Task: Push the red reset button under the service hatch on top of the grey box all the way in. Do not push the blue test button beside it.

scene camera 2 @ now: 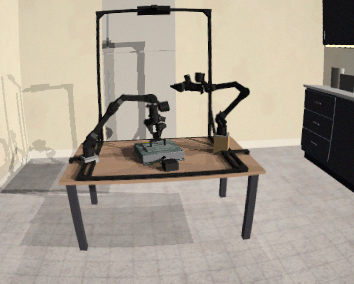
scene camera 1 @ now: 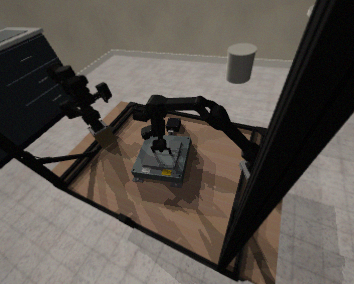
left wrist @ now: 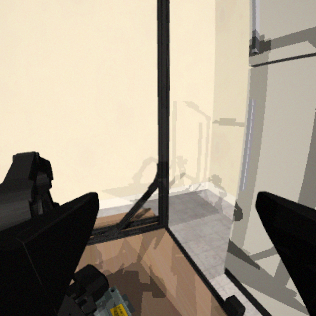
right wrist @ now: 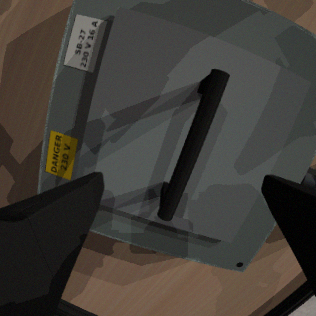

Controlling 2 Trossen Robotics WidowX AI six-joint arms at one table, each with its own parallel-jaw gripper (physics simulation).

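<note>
The grey box (scene camera 1: 150,170) (scene camera 2: 162,157) (left wrist: 111,304) (right wrist: 57,107) sits on the table with its hatch (right wrist: 140,145) closed. A black bar handle (right wrist: 192,147) stands on the hatch. The red and blue buttons do not show. My right gripper (scene camera 1: 161,148) (scene camera 2: 157,138) (right wrist: 184,181) points down close over the hatch, open and empty. Its fingertips appear on either side of the handle's lower end in the right wrist view; whether they touch the hatch cannot be told. My left gripper (scene camera 2: 176,87) (left wrist: 177,199) is open and empty, raised high away from the box.
A black block (scene camera 1: 173,123) (scene camera 2: 170,164) is beside the box. A brown block (scene camera 1: 104,138) (scene camera 2: 221,143) stands at my left arm's base. Black frame rails edge the wooden table (scene camera 1: 210,240) (scene camera 2: 120,167), with upright posts (scene camera 2: 99,75) (left wrist: 163,100). A grey cylinder (scene camera 1: 240,65) stands beyond the table.
</note>
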